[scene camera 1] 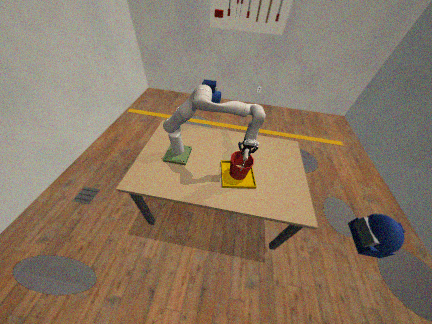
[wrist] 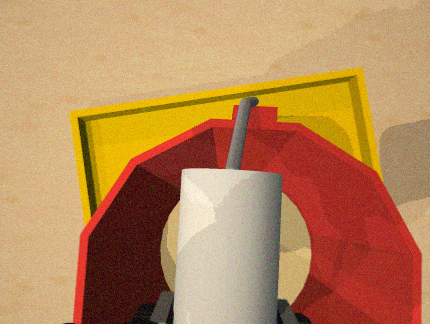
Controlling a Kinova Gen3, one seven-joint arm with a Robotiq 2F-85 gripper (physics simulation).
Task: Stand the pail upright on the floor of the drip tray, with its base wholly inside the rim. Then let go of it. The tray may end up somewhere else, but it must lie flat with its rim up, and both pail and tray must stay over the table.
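Note:
A red pail is roughly upright over the yellow drip tray. In the scene view its base appears within the tray's rim; whether it touches the tray floor I cannot tell. The tray lies flat on the table, rim up. My gripper is above the pail's mouth, shut on the white handle grip. The grey handle wire runs from the grip to the pail's rim. The pail hides part of the tray in both views.
The wooden table extends around the tray, whose near edge is some way in from the table's front edge. The arm's green base plate is at the table's left. A blue object is off the table at the right.

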